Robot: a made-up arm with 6 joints. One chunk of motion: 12 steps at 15 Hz.
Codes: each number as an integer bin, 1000 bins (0 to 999) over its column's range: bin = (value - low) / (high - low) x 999, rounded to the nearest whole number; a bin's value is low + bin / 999 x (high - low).
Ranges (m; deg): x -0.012..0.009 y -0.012..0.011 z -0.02..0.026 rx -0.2..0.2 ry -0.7..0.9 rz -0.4..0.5
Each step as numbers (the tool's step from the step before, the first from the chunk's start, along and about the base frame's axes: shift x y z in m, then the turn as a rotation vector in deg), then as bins.
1 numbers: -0.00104 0.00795 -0.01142 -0.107 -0.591 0.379
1 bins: 521 867 186 232 68 865
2 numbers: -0.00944 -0.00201 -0.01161 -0.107 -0.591 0.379
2 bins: 122 434 182 232 68 865
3 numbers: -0.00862 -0.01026 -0.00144 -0.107 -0.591 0.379
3 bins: 161 76 403 232 68 865
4 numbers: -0.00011 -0.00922 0.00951 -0.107 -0.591 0.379
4 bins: 566 121 641 232 68 865
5 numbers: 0.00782 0.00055 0.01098 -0.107 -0.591 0.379
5 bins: 943 545 673 232 68 865
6 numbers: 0.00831 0.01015 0.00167 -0.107 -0.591 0.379
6 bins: 966 962 471 232 68 865
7 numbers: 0.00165 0.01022 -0.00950 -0.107 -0.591 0.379
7 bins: 649 965 228 232 68 865
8 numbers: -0.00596 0.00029 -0.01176 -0.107 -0.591 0.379
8 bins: 287 534 179 232 68 865
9 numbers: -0.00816 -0.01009 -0.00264 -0.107 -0.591 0.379
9 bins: 183 83 377 232 68 865
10 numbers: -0.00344 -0.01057 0.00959 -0.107 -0.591 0.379
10 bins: 407 62 643 232 68 865
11 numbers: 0.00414 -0.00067 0.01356 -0.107 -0.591 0.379
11 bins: 768 492 729 232 68 865
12 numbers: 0.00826 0.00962 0.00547 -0.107 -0.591 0.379
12 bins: 964 939 553 232 68 865
